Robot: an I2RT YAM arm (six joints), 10 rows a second.
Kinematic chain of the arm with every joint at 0, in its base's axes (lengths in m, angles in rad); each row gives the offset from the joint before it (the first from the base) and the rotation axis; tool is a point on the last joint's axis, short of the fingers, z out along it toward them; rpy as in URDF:
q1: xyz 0 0 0.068 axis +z
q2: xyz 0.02 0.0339 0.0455 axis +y
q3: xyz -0.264 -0.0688 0 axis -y
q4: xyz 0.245 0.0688 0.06 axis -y
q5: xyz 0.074 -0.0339 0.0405 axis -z
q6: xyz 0.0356 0 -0.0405 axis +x
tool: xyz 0 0 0 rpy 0 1.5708 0
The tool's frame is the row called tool.
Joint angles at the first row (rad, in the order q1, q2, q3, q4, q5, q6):
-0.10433, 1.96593, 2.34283, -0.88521, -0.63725, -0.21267
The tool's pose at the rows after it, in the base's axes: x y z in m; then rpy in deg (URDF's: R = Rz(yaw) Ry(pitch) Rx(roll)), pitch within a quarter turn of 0, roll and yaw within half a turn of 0:
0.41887, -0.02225, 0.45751, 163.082, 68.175, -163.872
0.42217, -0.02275, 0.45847, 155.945, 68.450, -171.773
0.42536, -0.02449, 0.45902, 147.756, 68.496, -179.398
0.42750, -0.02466, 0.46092, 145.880, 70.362, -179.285
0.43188, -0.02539, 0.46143, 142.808, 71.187, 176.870
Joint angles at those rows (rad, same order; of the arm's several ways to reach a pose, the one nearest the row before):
-0.10434, 1.96594, 2.34321, -0.83981, -0.64831, -0.17643
-0.10470, 1.97127, 2.34321, -0.80625, -0.64830, -0.11348
-0.10968, 1.97817, 2.34327, -0.77309, -0.67388, -0.05627
-0.11197, 1.98233, 2.34282, -0.73682, -0.71203, -0.05513
-0.11196, 1.99039, 2.34290, -0.69603, -0.70326, -0.02423

